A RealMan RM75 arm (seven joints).
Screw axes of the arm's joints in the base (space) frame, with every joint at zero. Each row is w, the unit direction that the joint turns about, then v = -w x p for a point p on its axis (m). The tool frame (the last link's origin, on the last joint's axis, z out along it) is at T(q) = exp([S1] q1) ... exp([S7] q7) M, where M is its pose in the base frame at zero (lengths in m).
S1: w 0 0 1 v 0 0 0
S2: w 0 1 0 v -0.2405 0 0
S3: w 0 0 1 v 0 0 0
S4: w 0 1 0 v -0.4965 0 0
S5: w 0 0 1 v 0 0 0
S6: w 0 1 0 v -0.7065 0 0
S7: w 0 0 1 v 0 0 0
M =
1 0 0 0
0 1 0 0
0 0 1 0.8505
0 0 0 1
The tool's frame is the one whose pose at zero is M.
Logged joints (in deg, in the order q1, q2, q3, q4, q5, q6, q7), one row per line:
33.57 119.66 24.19 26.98 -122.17 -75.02 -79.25
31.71 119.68 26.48 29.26 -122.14 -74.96 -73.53
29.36 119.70 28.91 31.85 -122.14 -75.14 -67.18
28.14 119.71 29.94 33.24 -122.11 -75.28 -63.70
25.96 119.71 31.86 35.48 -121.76 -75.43 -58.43
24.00 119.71 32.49 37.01 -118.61 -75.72 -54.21
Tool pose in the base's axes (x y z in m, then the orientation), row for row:
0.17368 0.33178 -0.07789 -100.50 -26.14 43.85
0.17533 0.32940 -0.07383 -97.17 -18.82 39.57
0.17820 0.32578 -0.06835 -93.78 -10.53 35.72
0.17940 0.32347 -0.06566 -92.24 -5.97 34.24
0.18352 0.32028 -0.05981 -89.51 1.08 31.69
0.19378 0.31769 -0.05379 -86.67 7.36 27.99
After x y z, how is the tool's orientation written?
As angles about the fixed x, y, z axes (roll, pitch, yaw), in degrees.
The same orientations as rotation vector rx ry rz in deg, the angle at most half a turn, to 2 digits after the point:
-83.65 -54.02 9.31
-85.66 -45.74 13.71
-86.93 -36.52 18.73
-87.37 -31.79 21.66
-87.31 -23.89 25.75
-86.47 -15.39 27.93

